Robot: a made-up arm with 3 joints. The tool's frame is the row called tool. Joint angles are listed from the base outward. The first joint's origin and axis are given. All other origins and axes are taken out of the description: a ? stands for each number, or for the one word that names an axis. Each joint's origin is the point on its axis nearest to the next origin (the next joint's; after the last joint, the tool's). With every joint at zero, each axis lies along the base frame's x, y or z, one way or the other. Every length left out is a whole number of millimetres.
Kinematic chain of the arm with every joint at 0, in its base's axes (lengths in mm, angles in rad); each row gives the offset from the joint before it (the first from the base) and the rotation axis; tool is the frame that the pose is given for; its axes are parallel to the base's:
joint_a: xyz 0 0 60 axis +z
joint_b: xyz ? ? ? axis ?
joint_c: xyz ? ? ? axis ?
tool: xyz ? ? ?
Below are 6 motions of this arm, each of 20 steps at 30 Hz.
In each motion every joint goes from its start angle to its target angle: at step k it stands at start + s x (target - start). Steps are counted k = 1, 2, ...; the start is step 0. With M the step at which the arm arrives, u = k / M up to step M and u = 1 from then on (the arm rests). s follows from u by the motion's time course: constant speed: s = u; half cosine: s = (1 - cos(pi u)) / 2; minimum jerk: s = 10 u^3 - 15 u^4 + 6 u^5.
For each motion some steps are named. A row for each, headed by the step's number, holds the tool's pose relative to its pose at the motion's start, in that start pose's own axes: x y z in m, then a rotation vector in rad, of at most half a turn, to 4 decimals.
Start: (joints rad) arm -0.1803 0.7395 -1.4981
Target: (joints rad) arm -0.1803 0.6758 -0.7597
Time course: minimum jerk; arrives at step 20
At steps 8, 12, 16, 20:
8: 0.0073 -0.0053 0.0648 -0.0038 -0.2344 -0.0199
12: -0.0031 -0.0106 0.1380 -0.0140 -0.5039 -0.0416
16: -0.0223 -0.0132 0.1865 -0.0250 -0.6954 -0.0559
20: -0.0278 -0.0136 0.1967 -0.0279 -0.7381 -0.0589

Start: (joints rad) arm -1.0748 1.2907 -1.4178
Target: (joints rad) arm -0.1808 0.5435 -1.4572
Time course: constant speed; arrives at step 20
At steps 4, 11, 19, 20:
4: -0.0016 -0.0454 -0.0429 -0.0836 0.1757 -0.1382
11: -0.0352 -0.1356 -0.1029 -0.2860 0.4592 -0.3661
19: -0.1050 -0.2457 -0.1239 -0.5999 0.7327 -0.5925
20: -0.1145 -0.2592 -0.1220 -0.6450 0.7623 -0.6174

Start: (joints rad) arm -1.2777 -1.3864 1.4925
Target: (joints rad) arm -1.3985 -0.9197 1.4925
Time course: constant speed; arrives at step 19
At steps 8, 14, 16, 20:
8: 0.0264 -0.0591 -0.0109 0.0012 0.0489 -0.1970
14: 0.0379 -0.1063 -0.0200 -0.0042 0.0838 -0.3450
16: 0.0401 -0.1224 -0.0230 -0.0072 0.0950 -0.3944
20: 0.0419 -0.1466 -0.0275 -0.0128 0.1114 -0.4686

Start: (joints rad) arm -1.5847 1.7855 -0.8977
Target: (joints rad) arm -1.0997 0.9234 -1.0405
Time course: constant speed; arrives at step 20
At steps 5, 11, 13, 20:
5: 0.0130 -0.0548 -0.0473 -0.1209 0.1564 -0.1787
11: 0.0028 -0.1277 -0.0972 -0.2846 0.3463 -0.3770
13: -0.0063 -0.1528 -0.1106 -0.3438 0.4091 -0.4391
20: -0.0556 -0.2400 -0.1390 -0.5705 0.6224 -0.6399

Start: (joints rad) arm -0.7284 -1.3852 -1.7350
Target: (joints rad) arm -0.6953 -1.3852 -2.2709
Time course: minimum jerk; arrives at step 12
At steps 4, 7, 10, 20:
4: -0.0064 -0.0002 -0.0284 -0.0013 0.1056 -0.0003
7: -0.0296 -0.0010 -0.0851 -0.0038 0.3289 -0.0013
10: -0.0532 -0.0016 -0.1210 -0.0054 0.4855 -0.0024
20: -0.0562 -0.0017 -0.1248 -0.0056 0.5034 -0.0026

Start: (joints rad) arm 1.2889 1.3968 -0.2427
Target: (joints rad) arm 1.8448 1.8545 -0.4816
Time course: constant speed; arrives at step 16
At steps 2, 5, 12, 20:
2: -0.0048 0.0080 -0.0122 0.0527 0.0986 0.0243
5: -0.0141 0.0202 -0.0286 0.1324 0.2475 0.0566
12: -0.0430 0.0489 -0.0552 0.3219 0.5964 0.1121
20: -0.0613 0.0649 -0.0621 0.4336 0.7947 0.1310

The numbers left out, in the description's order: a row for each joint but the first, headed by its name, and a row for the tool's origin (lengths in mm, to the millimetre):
joint_b: xyz -64 -71 0, axis +x
joint_c: xyz 0 162 17, axis -y
tool: xyz 274 0 -50

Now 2 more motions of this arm.
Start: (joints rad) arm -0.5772 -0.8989 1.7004
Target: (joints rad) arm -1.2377 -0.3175 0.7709
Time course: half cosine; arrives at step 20
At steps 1, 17, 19, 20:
1: 0.0003 -0.0009 -0.0027 -0.0030 0.0089 -0.0032
17: -0.1809 -0.1946 -0.2419 -0.3464 1.2054 -0.7030
19: -0.1963 -0.2020 -0.2423 -0.3563 1.2544 -0.7512
20: -0.1982 -0.2029 -0.2422 -0.3574 1.2606 -0.7574

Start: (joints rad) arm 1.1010 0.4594 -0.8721
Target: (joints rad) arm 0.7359 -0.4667 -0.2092
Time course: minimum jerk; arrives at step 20
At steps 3, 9, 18, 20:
3: 0.0046 -0.0062 0.0038 -0.0094 -0.0218 -0.0244
9: 0.0414 -0.0961 0.0613 -0.1824 -0.3060 -0.3608
18: 0.0207 -0.1986 0.1377 -0.5931 -0.6029 -0.8038
20: 0.0201 -0.1996 0.1385 -0.6003 -0.6056 -0.8093

